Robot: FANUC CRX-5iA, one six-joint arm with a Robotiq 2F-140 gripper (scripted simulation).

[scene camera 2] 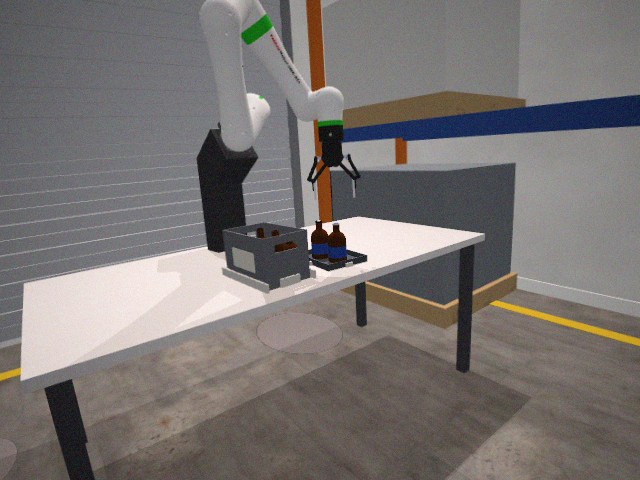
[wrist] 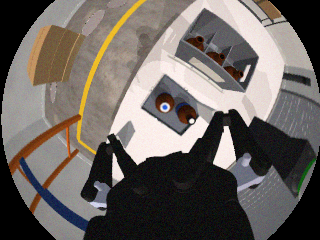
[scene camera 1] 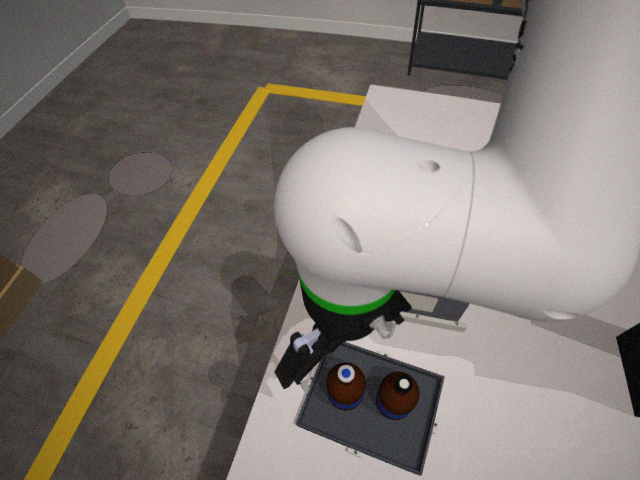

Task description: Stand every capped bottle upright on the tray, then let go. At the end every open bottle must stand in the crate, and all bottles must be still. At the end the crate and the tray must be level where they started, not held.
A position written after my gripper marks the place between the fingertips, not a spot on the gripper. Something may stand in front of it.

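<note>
There's a grey crate [scene camera 2: 254,257] here, and you'd find that crate at [wrist: 226,39] and at [scene camera 1: 439,307] too. As for my gripper, I can see it at [scene camera 1: 345,356], at [scene camera 2: 335,198] and at [wrist: 164,117] as well.
</note>
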